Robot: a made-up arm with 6 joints.
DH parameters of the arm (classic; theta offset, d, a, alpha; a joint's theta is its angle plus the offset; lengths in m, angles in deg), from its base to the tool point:
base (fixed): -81.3 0 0.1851 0
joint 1: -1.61 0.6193 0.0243 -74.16
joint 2: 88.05 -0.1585 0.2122 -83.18
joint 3: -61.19 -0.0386 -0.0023 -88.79
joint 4: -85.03 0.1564 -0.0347 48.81
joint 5: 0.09 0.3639 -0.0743 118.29
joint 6: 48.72 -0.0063 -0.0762 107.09
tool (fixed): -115.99 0.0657 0 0
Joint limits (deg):
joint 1: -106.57..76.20
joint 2: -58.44..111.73
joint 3: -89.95..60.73
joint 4: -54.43..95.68
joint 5: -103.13..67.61
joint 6: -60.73..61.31
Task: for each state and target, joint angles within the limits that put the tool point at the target. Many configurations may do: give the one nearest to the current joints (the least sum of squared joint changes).
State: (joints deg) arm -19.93 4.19 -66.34 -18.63 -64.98 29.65
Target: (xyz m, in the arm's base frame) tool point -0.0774 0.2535 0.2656
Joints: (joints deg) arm 26.95 51.72 -84.36 4.41 -74.89 27.36
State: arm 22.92 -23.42 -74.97 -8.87 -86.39 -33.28
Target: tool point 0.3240 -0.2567 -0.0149
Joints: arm 35.38 -13.08 -62.70 -8.23 -84.40 -48.89
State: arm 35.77 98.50 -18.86 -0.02 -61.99 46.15
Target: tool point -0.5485 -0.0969 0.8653
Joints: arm 51.73 111.73 -52.59 26.11 -71.57 36.97
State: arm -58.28 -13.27 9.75 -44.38 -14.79 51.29
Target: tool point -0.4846 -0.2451 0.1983
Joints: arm -11.87 9.75 37.87 -43.28 -23.52 35.23
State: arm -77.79 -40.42 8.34 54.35 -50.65 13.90
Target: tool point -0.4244 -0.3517 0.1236
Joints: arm -56.29 -56.68 -15.80 64.53 -56.90 17.75
